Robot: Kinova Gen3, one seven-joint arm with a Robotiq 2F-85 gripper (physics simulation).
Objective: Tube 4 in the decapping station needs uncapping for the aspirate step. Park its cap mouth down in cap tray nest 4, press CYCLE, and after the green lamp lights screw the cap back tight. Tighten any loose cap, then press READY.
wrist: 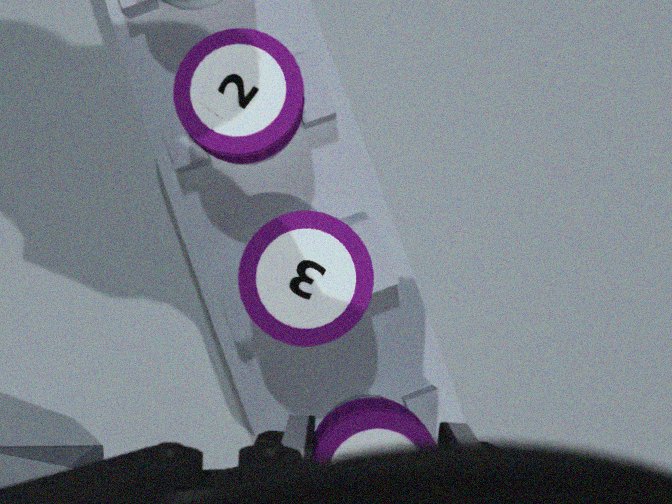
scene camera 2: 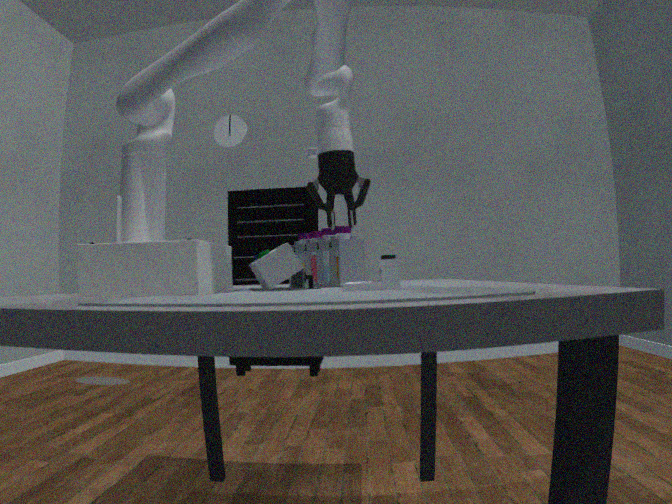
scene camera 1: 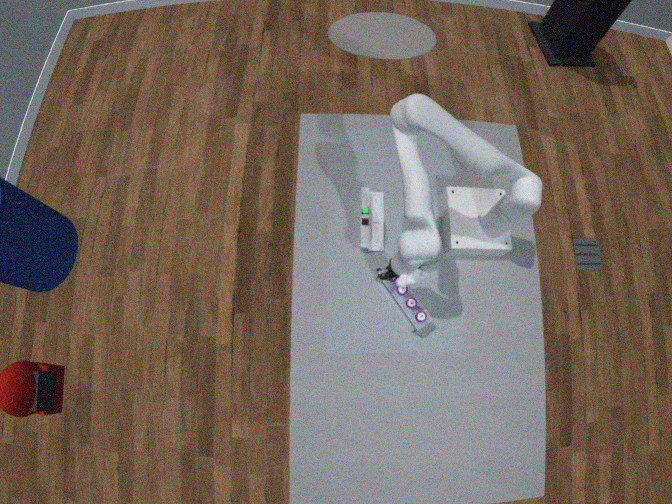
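Observation:
The decapping station (scene camera 1: 409,303) is a grey rack lying diagonally on the mat. In the wrist view, purple-rimmed white caps marked 2 (wrist: 238,94) and 3 (wrist: 305,278) sit on their tubes. A third purple cap (wrist: 373,428), in the position after 3, is at the bottom edge between my two fingertips, which touch its sides. My gripper (scene camera 2: 340,219) (scene camera 1: 397,279) points straight down at cap height over the rack's near end. The cap's number is hidden by the gripper body. A green lamp (scene camera 1: 365,209) is lit on the white button panel (scene camera 1: 372,219).
A dark button (scene camera 1: 365,221) sits below the lamp on the panel. The arm's white base block (scene camera 1: 477,217) stands right of the panel. A small white object with a dark top (scene camera 2: 388,266) stands right of the rack. A black slatted unit (scene camera 2: 271,233) is behind the table.

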